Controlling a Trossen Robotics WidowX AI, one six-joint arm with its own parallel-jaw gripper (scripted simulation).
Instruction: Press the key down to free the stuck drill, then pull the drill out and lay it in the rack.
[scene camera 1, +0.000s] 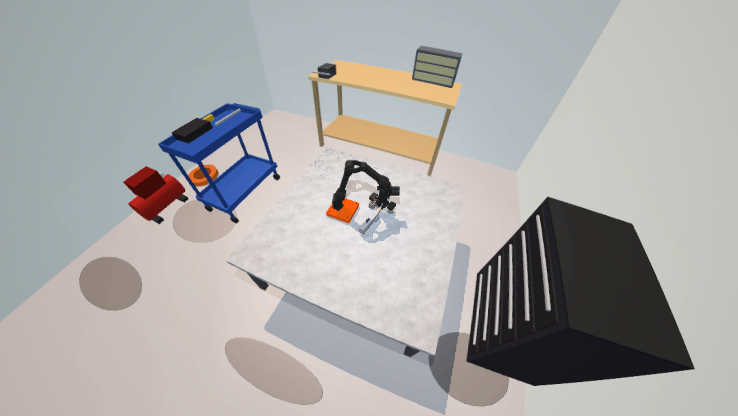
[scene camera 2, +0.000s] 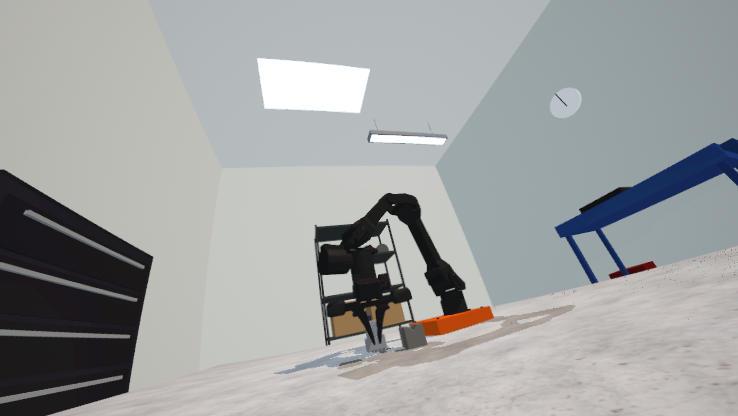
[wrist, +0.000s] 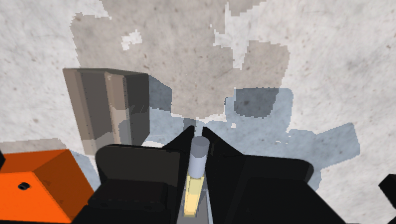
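A rack (wrist: 111, 106) is here in the scene, and so is a drill (wrist: 199, 146). My gripper (scene camera 2: 377, 344) holds the drill, and the wrist view shows my gripper (wrist: 197, 130) as well.
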